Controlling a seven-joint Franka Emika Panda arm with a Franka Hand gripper.
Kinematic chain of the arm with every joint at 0, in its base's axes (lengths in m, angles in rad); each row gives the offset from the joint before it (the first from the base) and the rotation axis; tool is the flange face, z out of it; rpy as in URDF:
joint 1: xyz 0 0 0.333 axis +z
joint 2: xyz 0 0 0 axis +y
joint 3: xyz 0 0 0.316 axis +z
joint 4: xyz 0.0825 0 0 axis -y
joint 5: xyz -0.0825 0 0.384 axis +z
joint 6: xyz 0 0 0 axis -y
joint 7: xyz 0.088 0 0 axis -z
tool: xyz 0 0 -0.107 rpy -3.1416 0 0
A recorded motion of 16 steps. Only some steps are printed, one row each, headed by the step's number.
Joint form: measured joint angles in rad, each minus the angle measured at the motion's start. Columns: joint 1, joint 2, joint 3, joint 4, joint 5, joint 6, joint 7.
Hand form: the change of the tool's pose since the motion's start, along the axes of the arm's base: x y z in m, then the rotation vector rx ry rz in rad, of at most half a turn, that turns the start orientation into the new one. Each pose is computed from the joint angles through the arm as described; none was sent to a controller.
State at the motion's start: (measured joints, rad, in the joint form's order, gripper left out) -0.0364 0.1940 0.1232 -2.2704 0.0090 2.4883 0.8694
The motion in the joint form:
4: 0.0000 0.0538 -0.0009 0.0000 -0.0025 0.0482 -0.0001
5: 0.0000 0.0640 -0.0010 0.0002 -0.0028 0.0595 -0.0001
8: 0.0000 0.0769 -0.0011 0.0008 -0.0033 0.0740 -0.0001
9: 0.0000 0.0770 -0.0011 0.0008 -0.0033 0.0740 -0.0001
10: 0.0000 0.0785 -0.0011 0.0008 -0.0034 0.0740 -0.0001
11: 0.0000 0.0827 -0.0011 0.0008 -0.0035 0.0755 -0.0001
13: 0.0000 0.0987 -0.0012 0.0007 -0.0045 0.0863 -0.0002
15: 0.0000 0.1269 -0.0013 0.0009 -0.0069 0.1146 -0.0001
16: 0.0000 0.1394 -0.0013 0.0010 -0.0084 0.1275 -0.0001
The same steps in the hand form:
4: 0.0013 -0.0001 -0.0244 0.0040 0.0056 -0.0003
5: 0.0018 0.0000 -0.0288 0.0050 0.0043 -0.0006
8: 0.0024 0.0000 -0.0341 0.0063 0.0021 -0.0008
9: 0.0024 0.0000 -0.0342 0.0063 0.0022 -0.0008
10: 0.0022 0.0000 -0.0350 0.0063 0.0037 -0.0007
11: 0.0020 0.0001 -0.0371 0.0066 0.0064 -0.0007
13: 0.0015 0.0001 -0.0447 0.0074 0.0116 -0.0002
15: 0.0015 0.0004 -0.0572 0.0093 0.0112 0.0005
16: 0.0015 0.0005 -0.0627 0.0100 0.0107 0.0013

